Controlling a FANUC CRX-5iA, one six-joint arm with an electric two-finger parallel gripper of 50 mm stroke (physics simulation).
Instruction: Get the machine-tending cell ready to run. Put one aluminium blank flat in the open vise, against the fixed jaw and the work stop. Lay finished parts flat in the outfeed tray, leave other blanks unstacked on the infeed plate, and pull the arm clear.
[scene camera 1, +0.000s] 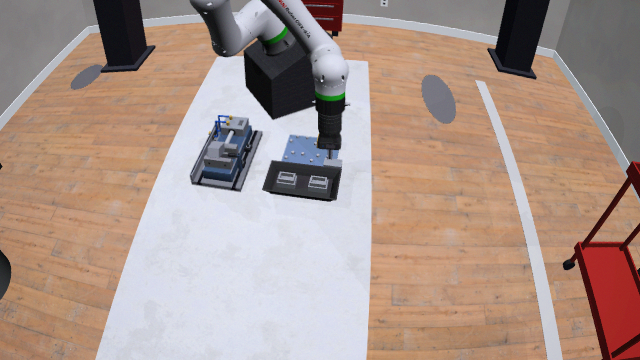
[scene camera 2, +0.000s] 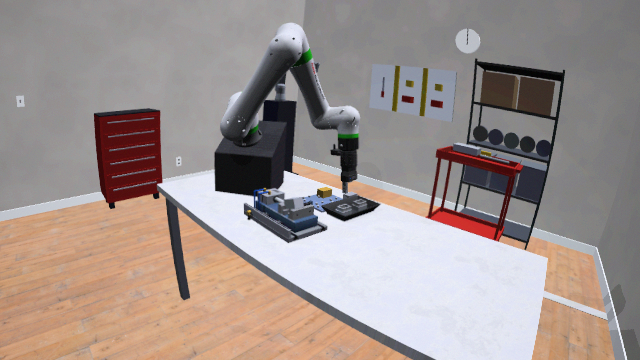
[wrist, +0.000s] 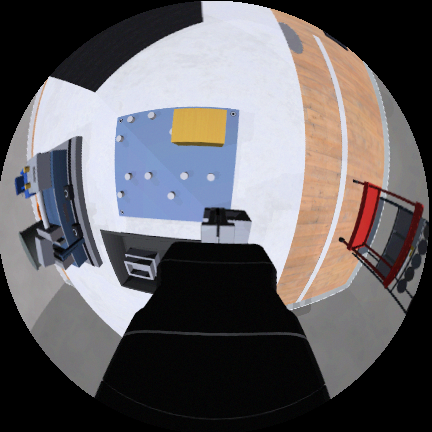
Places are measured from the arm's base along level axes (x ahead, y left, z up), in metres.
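Where they show: gripper, fingertip midpoint: (scene camera 1: 329, 157) (scene camera 2: 345, 192) (wrist: 217, 216); arm's base at its link origin: (scene camera 1: 279, 43) (scene camera 2: 247, 138).
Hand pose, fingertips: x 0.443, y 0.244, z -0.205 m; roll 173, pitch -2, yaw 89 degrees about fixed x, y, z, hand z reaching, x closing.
Each offset is from my fingertips to the centre of the thing. "spot": to the spot under its first point.
My gripper (scene camera 1: 330, 157) (scene camera 2: 345, 191) (wrist: 217, 216) is shut, with nothing between its fingers. Its tips are over or against an aluminium blank {dx +0.022, dy +0.012, dz -0.021 m} (scene camera 1: 333, 162) (scene camera 2: 351, 195) (wrist: 242, 232), which lies between the infeed plate and the outfeed tray, near their right corners; the fingers partly hide it. The blue infeed plate {dx -0.063, dy -0.070, dz -0.046 m} (scene camera 1: 300, 146) (wrist: 150, 157) carries small round pegs. Two finished parts {spot: dx +0.098, dy -0.134, dz -0.018 m} (scene camera 1: 286, 178) {spot: dx +0.104, dy -0.029, dz -0.018 m} (scene camera 1: 318, 182) lie in the dark outfeed tray {spot: dx +0.120, dy -0.191, dz -0.016 m} (scene camera 1: 268, 181) (wrist: 113, 250). The vise {dx -0.007, dy -0.369, dz +0.000 m} (scene camera 1: 220, 172) (scene camera 2: 300, 222) stands to the left; I cannot tell whether a blank is between its jaws.
A yellow block {dx -0.106, dy -0.022, dz -0.024 m} (scene camera 2: 324, 192) (wrist: 199, 125) sits on the infeed plate's back right part. The arm's black pedestal (scene camera 1: 280, 85) (scene camera 2: 245, 170) stands behind. Blue hoses {spot: dx -0.084, dy -0.416, dz +0.057 m} (scene camera 1: 218, 122) rise at the vise's back. A red cart (scene camera 2: 467, 222) stands beyond the table.
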